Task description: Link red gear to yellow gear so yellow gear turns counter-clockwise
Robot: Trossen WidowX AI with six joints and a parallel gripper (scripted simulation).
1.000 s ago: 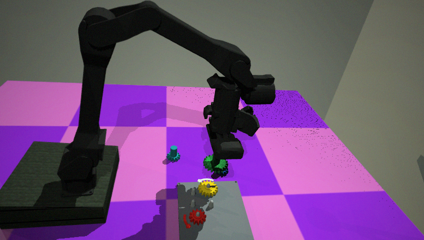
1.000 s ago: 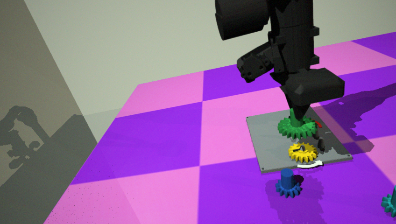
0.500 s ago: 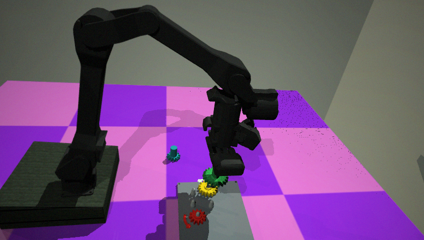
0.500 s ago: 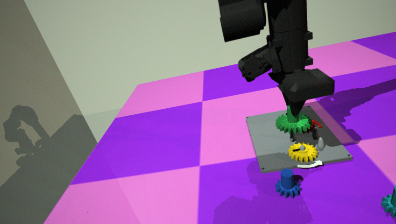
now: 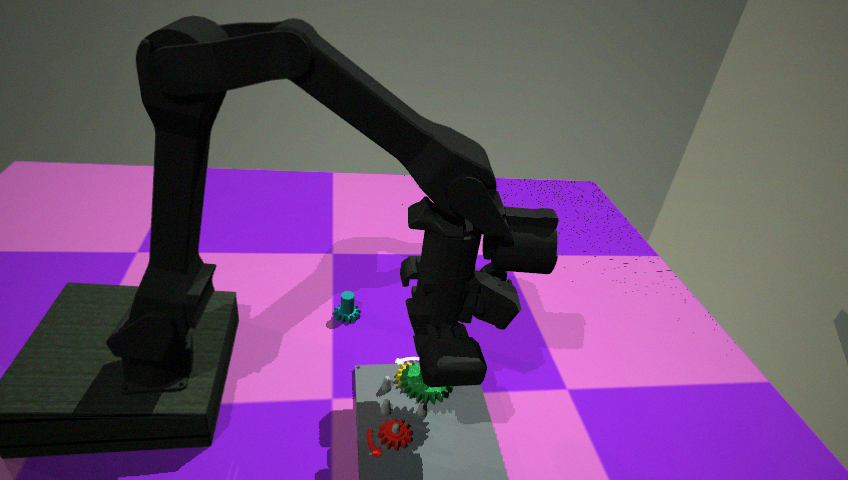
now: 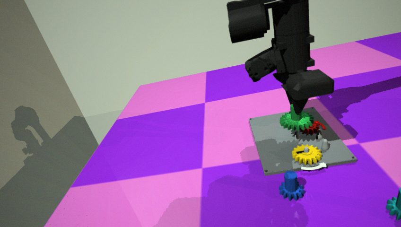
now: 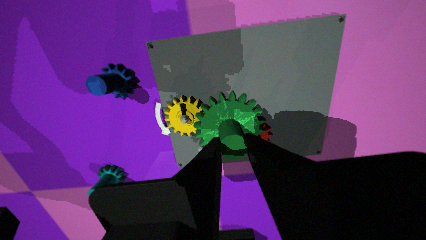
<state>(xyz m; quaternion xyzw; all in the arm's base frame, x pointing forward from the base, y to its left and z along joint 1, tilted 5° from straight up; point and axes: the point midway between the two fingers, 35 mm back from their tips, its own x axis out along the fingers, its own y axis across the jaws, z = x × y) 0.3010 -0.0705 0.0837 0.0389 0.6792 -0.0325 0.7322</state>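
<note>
The red gear is 40 mm behind my gripper tip, 30 mm to the right of it and 70 mm below it. Round my gripper tip: yellow gear 50 mm to the left, 70 mm below; green gear 10 mm below; red arrow 70 mm behind, 40 mm to the right, 80 mm below.
</note>
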